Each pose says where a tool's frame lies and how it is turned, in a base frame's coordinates. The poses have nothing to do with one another.
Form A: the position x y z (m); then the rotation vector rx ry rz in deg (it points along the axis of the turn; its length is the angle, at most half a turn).
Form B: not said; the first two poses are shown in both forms.
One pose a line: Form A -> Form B
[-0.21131 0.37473 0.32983 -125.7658 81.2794 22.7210] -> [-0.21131 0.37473 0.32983 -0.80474 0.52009 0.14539 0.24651]
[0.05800 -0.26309 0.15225 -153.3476 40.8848 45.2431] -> [0.05800 -0.26309 0.15225 -0.92131 0.24563 0.27182 0.13029]
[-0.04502 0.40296 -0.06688 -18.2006 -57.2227 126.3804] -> [-0.04502 0.40296 -0.06688 -0.12220 -0.38421 0.84854 0.34267]
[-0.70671 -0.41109 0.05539 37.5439 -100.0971 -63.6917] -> [-0.70671 -0.41109 0.05539 0.26693 -0.71167 -0.45283 0.46607]
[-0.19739 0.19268 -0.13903 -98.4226 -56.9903 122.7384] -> [-0.19739 0.19268 -0.13903 -0.58460 -0.33851 0.72903 0.11033]
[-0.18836 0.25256 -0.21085 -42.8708 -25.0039 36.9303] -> [-0.18836 0.25256 -0.21085 -0.35621 -0.20775 0.30685 0.85779]
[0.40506 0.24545 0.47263 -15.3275 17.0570 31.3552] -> [0.40506 0.24545 0.47263 -0.13121 0.14602 0.26841 0.94309]
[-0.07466 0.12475 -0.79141 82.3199 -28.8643 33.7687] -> [-0.07466 0.12475 -0.79141 0.64121 -0.22483 0.26303 0.68492]
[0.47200 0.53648 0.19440 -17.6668 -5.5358 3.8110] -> [0.47200 0.53648 0.19440 -0.15347 -0.04809 0.03311 0.98643]
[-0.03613 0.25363 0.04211 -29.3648 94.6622 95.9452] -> [-0.03613 0.25363 0.04211 -0.19870 0.64054 0.64922 0.35882]
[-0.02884 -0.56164 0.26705 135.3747 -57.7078 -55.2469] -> [-0.02884 -0.56164 0.26705 0.84421 -0.35987 -0.34453 0.19774]
